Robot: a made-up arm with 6 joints.
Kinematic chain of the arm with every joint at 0, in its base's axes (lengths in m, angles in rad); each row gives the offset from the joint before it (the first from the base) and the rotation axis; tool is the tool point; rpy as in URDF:
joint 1: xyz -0.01 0 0.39 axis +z
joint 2: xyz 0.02 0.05 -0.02 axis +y
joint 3: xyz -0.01 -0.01 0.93 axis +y
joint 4: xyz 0 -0.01 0.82 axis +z
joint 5: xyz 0 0.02 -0.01 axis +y
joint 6: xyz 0 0.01 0.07 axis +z
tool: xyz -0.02 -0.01 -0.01 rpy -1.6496 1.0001 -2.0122
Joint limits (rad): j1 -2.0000..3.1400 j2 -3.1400..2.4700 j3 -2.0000..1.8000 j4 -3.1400..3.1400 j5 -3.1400..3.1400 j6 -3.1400..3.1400
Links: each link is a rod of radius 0.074 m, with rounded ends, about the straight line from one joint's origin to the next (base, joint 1, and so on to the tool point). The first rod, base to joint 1, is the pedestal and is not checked.
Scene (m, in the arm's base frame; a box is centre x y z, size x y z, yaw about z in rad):
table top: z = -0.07
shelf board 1: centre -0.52 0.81 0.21 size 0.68 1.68 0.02 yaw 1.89
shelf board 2: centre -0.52 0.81 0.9 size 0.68 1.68 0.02 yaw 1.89
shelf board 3: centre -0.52 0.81 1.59 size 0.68 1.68 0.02 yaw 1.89
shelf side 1: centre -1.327 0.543 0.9 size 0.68 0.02 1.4 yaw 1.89
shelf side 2: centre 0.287 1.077 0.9 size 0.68 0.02 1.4 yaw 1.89
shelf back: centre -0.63 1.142 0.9 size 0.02 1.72 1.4 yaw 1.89
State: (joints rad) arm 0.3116 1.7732 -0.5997 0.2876 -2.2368 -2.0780
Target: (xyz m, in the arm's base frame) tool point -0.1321 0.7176 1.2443
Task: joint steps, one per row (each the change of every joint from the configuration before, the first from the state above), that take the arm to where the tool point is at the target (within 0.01 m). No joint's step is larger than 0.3 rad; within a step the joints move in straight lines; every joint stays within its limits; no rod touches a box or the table.
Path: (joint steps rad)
1: -0.2785 -0.2208 -0.2170 -0.0119 0.0076 -0.0023
2: -0.2786 -0.2208 -0.2169 -0.0119 0.0077 -0.0022
3: -0.2785 -0.2208 -0.2170 -0.0120 0.0076 -0.0023
4: -0.2785 -0.2208 -0.2170 -0.0119 0.0077 -0.0023
5: -0.2785 -0.2208 -0.2169 -0.0119 0.0076 -0.0023
6: -0.2786 -0.2208 -0.2170 -0.0119 0.0076 -0.0022
7: 0.0275 -0.2009 0.1452 -0.0057 0.0116 -0.0043
8: 0.0275 -0.2008 0.1451 -0.0057 0.0116 -0.0042

